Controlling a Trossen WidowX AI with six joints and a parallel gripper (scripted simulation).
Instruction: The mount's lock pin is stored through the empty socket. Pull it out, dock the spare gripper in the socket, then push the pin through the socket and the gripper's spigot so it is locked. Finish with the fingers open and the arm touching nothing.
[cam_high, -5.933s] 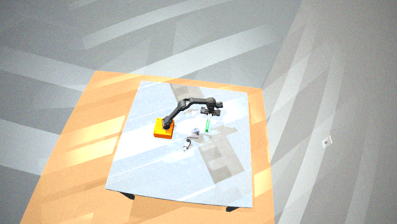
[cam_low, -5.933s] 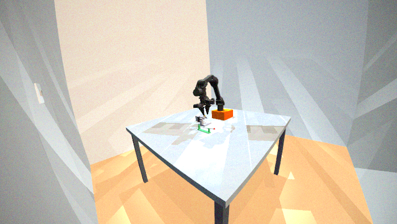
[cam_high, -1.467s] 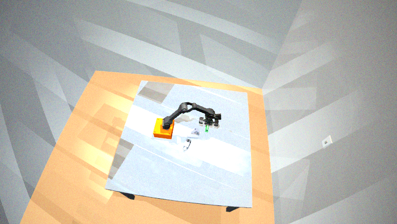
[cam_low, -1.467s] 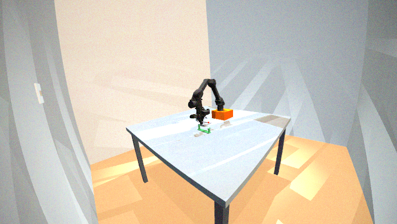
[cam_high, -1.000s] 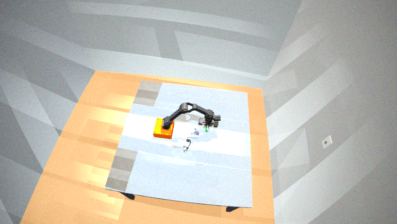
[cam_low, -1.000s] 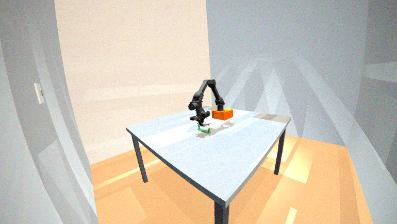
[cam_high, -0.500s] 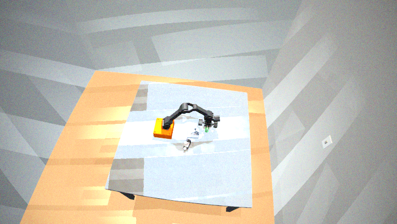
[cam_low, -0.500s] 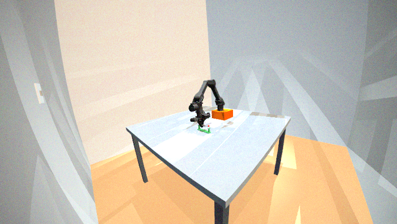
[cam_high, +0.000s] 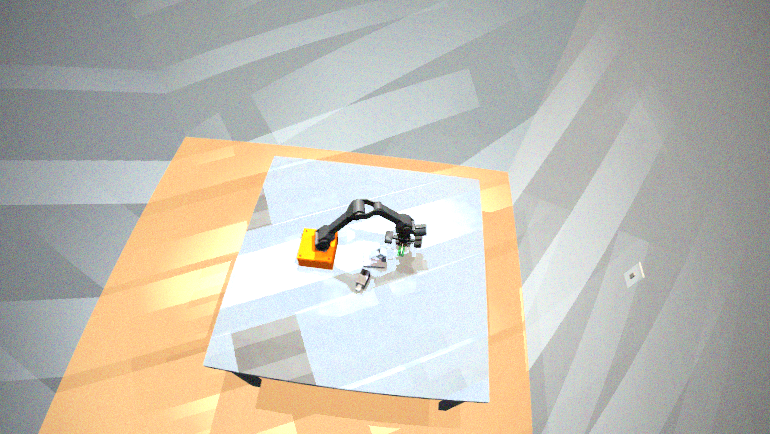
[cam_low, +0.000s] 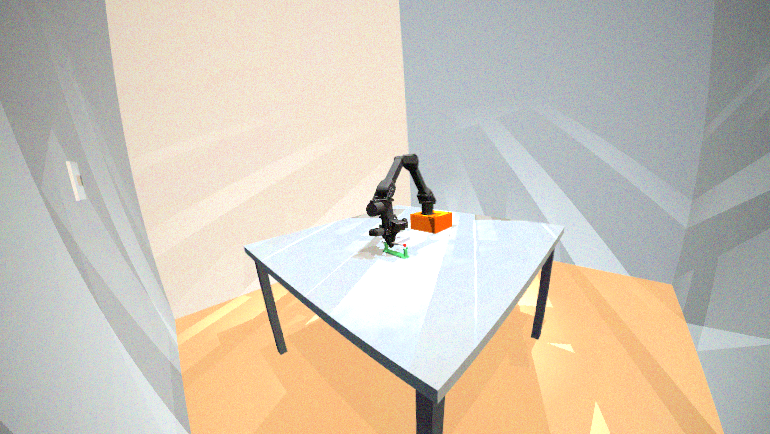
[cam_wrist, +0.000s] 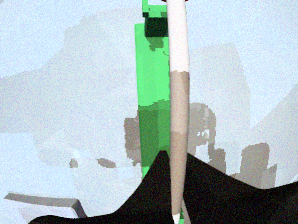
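My gripper tip is now 20 mm to the right of the green bracket. Round my gripper tip: spare gripper 140 mm behind, 260 mm to the right; then mount 100 mm behind, 110 mm to the right, 30 mm above.
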